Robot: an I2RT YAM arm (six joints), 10 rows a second.
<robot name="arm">
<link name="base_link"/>
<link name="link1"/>
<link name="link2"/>
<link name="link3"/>
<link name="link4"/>
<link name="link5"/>
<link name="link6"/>
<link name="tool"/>
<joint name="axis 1" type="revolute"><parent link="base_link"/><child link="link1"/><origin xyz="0 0 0.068"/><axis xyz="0 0 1"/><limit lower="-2.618" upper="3.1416"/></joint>
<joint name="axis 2" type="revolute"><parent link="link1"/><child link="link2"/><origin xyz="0.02 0.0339 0.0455"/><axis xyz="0 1 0"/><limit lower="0" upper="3.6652"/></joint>
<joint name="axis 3" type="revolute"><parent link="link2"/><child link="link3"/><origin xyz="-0.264 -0.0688 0"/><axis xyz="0 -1 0"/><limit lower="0" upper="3.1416"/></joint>
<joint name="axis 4" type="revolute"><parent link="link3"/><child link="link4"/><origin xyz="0.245 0.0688 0.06"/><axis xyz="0 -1 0"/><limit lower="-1.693" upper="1.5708"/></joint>
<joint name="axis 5" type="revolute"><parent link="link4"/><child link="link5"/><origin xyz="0.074 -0.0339 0.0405"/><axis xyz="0 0 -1"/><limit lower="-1.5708" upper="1.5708"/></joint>
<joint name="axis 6" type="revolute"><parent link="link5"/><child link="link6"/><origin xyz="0.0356 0 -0.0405"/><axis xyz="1 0 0"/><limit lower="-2.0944" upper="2.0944"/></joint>
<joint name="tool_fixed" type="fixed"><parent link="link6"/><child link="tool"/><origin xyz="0 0 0" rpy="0 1.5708 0"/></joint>
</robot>
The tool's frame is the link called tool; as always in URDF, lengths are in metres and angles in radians.
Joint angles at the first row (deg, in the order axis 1, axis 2, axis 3, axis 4, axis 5, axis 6):
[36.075, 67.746, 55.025, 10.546, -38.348, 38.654]
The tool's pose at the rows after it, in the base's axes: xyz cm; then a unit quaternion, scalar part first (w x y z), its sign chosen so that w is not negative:
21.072 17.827 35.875 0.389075 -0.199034 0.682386 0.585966
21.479 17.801 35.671 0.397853 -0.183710 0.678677 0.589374
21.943 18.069 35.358 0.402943 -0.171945 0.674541 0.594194
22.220 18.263 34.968 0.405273 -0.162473 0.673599 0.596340
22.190 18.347 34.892 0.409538 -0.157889 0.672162 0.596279
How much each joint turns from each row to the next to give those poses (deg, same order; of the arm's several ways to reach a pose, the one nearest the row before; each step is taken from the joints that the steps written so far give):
[-0.283, 0.110, -0.460, 1.990, 1.465, 1.049]
[-0.417, 0.609, -0.722, 2.884, 1.136, 1.596]
[0.000, 1.226, -0.500, 3.081, 0.983, 1.486]
[0.087, 0.809, -0.613, 2.011, 0.896, 0.984]
[0.264, 0.043, -0.328, 0.809, 0.898, 0.262]

